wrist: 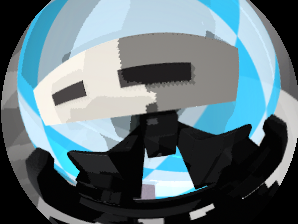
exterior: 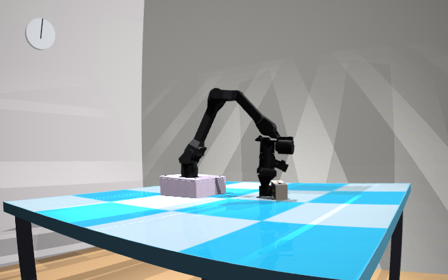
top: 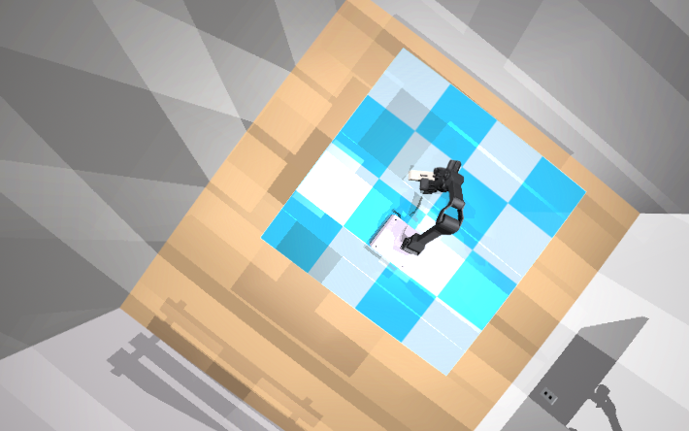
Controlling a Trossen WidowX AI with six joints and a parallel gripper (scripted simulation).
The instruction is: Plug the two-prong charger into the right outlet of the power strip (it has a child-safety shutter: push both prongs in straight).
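The dark charger is 20 mm ahead of my gripper tip, 10 mm to the left of it and 10 mm above it.
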